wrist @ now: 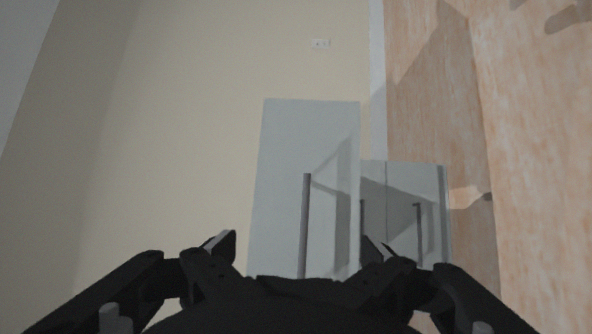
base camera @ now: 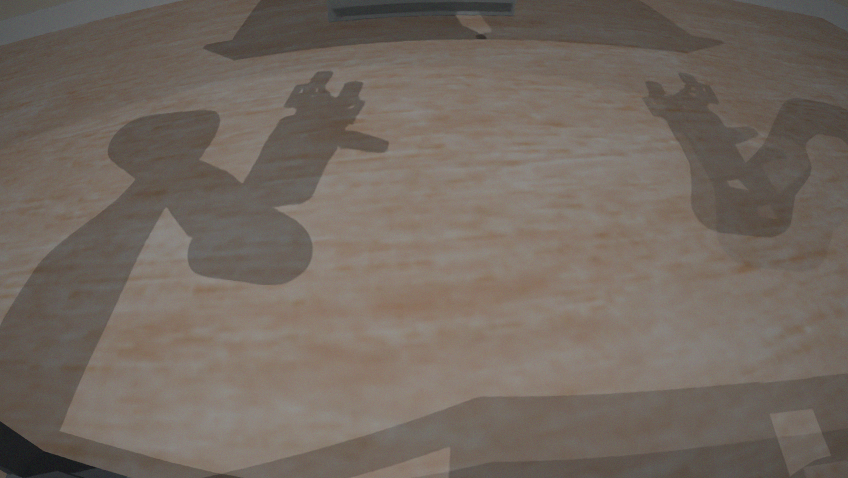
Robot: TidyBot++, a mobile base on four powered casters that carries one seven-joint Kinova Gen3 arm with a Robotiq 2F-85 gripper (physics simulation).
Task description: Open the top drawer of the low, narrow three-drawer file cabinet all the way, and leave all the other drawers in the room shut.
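Frame: origin at the arm's base, x ahead, y left, z up, level; centimetres.
Seen in the pictures: gripper, between the fingertips: (wrist: 297, 246).
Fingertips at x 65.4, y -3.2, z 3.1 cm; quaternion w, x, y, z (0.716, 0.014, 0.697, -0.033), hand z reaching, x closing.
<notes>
A point is followed by its place in that frame.
The low grey file cabinet (base camera: 421, 10) {y 6.9, x 117.4, z -38.2 cm} shows by its lower edge at the top of the base camera view. The wrist view is turned sideways, with the floor at the right. There the top drawer's front (wrist: 295, 140) {y -13.4, x 83.7, z 5.1 cm} stands out well in front of the lower ones, with its bar handle (wrist: 305, 225) {y -1.9, x 78.2, z 2.8 cm} upright in the picture. The middle drawer front (wrist: 374, 172) {y -10.5, x 118.4, z -16.8 cm} and bottom drawer front (wrist: 410, 175) {y -10.2, x 118.3, z -27.5 cm} sit farther back and look shut; the top front partly hides the middle one. My gripper (wrist: 297, 246) {y -3.2, x 65.4, z 3.1 cm} is open and empty, back from the top handle and apart from it.
A beige wall (wrist: 200, 100) {y -51.4, x 181.2, z 72.6 cm} with a white outlet (wrist: 320, 43) {y -93.6, x 188.0, z 0.4 cm} rises behind the cabinet. A pale baseboard (wrist: 378, 100) {y -55.1, x 180.5, z -35.1 cm} runs along its foot. Shadows of the arm and cabinet lie on the wood-toned floor (base camera: 475, 237) {y -3.0, x 46.4, z -39.6 cm}.
</notes>
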